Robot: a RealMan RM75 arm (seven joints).
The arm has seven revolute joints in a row. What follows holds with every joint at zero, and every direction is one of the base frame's.
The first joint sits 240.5 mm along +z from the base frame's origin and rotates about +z.
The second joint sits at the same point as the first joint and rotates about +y.
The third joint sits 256 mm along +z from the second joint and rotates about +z.
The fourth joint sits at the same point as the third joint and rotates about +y.
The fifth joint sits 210 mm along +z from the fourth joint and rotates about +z.
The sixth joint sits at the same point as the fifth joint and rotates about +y.
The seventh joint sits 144 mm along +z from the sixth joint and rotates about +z.
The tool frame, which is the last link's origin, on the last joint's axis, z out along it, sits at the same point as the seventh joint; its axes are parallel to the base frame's.
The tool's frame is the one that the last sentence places.
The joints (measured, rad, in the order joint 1, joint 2, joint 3, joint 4, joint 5, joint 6, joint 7), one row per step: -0.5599 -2.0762 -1.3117 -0.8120 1.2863 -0.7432 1.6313; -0.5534 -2.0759 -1.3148 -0.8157 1.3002 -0.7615 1.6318; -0.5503 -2.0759 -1.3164 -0.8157 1.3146 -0.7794 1.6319; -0.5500 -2.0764 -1.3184 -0.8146 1.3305 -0.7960 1.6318; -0.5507 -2.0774 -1.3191 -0.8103 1.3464 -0.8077 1.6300; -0.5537 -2.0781 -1.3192 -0.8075 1.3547 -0.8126 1.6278; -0.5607 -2.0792 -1.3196 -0.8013 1.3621 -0.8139 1.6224; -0.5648 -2.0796 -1.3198 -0.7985 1.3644 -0.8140 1.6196; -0.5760 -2.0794 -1.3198 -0.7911 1.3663 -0.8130 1.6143; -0.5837 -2.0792 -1.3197 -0.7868 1.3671 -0.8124 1.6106; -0.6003 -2.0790 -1.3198 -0.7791 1.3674 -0.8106 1.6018; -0.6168 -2.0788 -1.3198 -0.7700 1.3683 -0.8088 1.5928; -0.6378 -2.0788 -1.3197 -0.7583 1.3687 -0.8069 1.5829; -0.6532 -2.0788 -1.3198 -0.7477 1.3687 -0.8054 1.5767; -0.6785 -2.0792 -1.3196 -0.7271 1.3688 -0.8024 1.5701; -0.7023 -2.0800 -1.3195 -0.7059 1.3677 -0.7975 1.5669
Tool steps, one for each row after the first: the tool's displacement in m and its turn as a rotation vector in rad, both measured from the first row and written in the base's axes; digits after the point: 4 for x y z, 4 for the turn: -0.0013 -0.0030 -0.0002 -0.0129 0.0038 -0.0102; -0.0026 -0.0059 -0.0010 -0.0280 0.0102 -0.0209; -0.0034 -0.0084 -0.0020 -0.0426 0.0182 -0.0331; -0.0049 -0.0105 -0.0035 -0.0557 0.0288 -0.0405; -0.0050 -0.0111 -0.0044 -0.0624 0.0345 -0.0450; -0.0047 -0.0107 -0.0054 -0.0677 0.0406 -0.0456; -0.0042 -0.0103 -0.0058 -0.0696 0.0426 -0.0459; -0.0029 -0.0087 -0.0063 -0.0722 0.0465 -0.0465; -0.0016 -0.0075 -0.0066 -0.0739 0.0485 -0.0473; 0.0016 -0.0049 -0.0070 -0.0765 0.0504 -0.0488; 0.0045 -0.0024 -0.0075 -0.0796 0.0535 -0.0491; 0.0082 0.0007 -0.0083 -0.0835 0.0572 -0.0507; 0.0104 0.0029 -0.0089 -0.0862 0.0608 -0.0507; 0.0132 0.0063 -0.0103 -0.0903 0.0695 -0.0514; 0.0155 0.0097 -0.0116 -0.0917 0.0788 -0.0518
